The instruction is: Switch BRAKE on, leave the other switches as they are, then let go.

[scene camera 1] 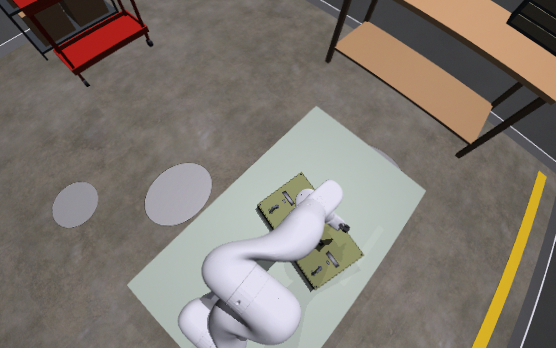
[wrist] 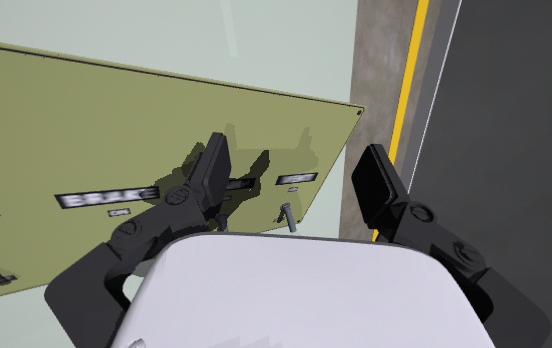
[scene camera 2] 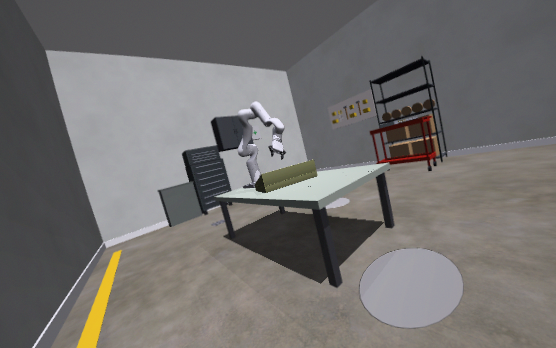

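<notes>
The olive switch panel [scene camera 1: 300,181] [scene camera 2: 287,176] [wrist: 100,125] lies on the pale green table [scene camera 1: 200,250] [scene camera 2: 345,185]. In the wrist view the BRAKE label [wrist: 107,197] is readable, with a small ON mark [wrist: 119,212] below it. The BRAKE lever does not show; the gripper's left finger linkage covers part of that area. One lever [wrist: 289,217] stands below the rightmost label [wrist: 296,178]; another lever [wrist: 223,222] shows beside the left finger, below a shadowed label [wrist: 242,184]. These two labels are unreadable. My gripper [scene camera 1: 335,235] [scene camera 2: 278,156] [wrist: 294,155] is open and empty, above the panel.
The arm [scene camera 1: 280,232] [scene camera 2: 256,111] reaches over the table and hides the panel's middle in scene camera 1. A wooden workbench [scene camera 1: 415,75] and a red cart [scene camera 1: 102,42] [scene camera 2: 402,124] stand away from the table. A yellow line [scene camera 1: 515,255] [scene camera 2: 102,295] runs along the floor.
</notes>
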